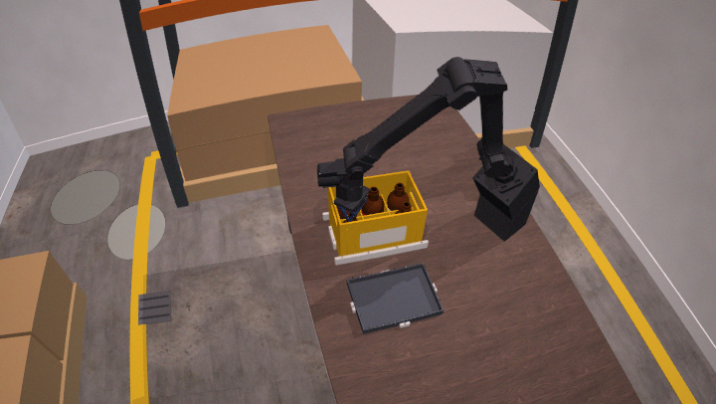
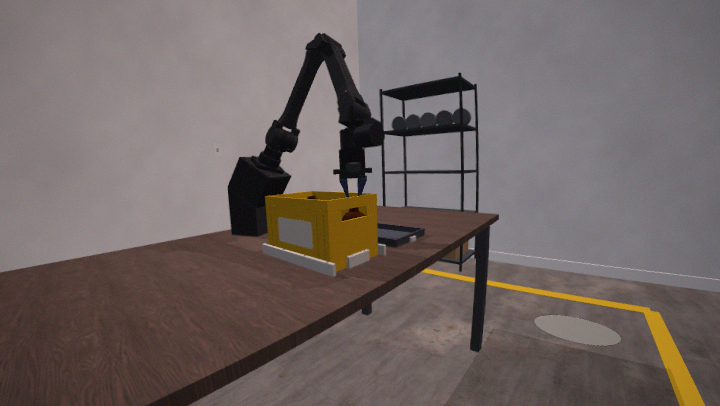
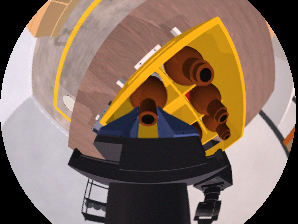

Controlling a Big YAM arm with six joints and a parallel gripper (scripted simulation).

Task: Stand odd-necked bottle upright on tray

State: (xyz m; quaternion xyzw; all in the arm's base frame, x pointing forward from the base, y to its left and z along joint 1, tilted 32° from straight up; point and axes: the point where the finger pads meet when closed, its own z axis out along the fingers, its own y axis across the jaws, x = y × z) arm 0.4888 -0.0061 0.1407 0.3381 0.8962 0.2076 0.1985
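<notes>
Now: hand 70 mm above the glass bottle. Round my hand: dark tray 220 mm to the left, 140 mm below, 110 mm behind; then yellow crate 80 mm behind, 70 mm below, 60 mm to the right.
</notes>
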